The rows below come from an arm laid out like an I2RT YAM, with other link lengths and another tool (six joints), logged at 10 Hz.
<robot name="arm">
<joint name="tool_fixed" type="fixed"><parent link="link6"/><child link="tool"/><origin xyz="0.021 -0.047 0.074" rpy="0 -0.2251 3.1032"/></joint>
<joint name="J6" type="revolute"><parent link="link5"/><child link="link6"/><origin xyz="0.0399 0 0.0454" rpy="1.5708 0 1.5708"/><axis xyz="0 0 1"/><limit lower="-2.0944" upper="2.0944"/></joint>
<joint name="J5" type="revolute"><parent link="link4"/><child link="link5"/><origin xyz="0.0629 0.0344 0.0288" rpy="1.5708 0 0"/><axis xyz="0 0 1"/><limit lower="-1.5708" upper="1.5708"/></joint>
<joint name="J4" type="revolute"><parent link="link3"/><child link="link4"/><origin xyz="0.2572 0.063 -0.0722"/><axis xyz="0 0 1"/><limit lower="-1.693" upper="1.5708"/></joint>
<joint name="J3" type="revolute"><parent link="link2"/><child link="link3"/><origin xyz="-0.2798 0 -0.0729" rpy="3.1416 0 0"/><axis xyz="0 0 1"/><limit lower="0" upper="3.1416"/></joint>
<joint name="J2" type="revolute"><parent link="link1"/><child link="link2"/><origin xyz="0.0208 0.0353 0.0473" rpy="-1.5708 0 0"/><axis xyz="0 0 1"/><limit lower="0" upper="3.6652"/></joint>
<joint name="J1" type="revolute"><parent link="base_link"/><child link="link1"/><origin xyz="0 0 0.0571"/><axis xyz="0 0 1"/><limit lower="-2.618" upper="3.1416"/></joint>
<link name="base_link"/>
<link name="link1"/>
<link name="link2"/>
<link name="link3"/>
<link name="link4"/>
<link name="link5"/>
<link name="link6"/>
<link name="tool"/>
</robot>
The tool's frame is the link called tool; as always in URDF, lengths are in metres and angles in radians.
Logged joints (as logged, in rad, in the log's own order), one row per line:
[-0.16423 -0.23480 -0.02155 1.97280 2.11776 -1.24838]
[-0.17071 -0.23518 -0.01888 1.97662 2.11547 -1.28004]
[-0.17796 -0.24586 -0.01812 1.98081 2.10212 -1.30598]
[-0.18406 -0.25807 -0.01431 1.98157 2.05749 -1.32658]
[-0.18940 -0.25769 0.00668 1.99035 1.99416 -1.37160]
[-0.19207 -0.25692 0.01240 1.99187 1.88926 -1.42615]
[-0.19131 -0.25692 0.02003 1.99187 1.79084 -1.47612]
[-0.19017 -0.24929 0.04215 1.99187 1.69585 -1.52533]
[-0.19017 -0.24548 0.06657 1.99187 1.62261 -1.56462]
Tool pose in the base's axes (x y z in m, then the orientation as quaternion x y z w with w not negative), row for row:
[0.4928 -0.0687 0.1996 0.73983 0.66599 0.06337 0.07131]
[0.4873 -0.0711 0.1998 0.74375 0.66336 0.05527 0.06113]
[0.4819 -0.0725 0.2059 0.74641 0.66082 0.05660 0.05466]
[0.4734 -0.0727 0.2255 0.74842 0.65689 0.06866 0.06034]
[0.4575 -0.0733 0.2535 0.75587 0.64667 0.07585 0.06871]
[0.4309 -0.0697 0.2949 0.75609 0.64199 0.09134 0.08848]
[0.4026 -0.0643 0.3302 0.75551 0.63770 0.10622 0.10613]
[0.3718 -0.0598 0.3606 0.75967 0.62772 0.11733 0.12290]
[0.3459 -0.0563 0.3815 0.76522 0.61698 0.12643 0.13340]
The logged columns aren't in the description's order. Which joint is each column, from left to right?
Columns, left to right: J1, J5, J6, J3, J2, J4.
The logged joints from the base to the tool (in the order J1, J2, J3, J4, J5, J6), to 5 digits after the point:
[-0.16423 2.11776 1.97280 -1.24838 -0.23480 -0.02155]
[-0.17071 2.11547 1.97662 -1.28004 -0.23518 -0.01888]
[-0.17796 2.10212 1.98081 -1.30598 -0.24586 -0.01812]
[-0.18406 2.05749 1.98157 -1.32658 -0.25807 -0.01431]
[-0.18940 1.99416 1.99035 -1.37160 -0.25769 0.00668]
[-0.19207 1.88926 1.99187 -1.42615 -0.25692 0.01240]
[-0.19131 1.79084 1.99187 -1.47612 -0.25692 0.02003]
[-0.19017 1.69585 1.99187 -1.52533 -0.24929 0.04215]
[-0.19017 1.62261 1.99187 -1.56462 -0.24548 0.06657]

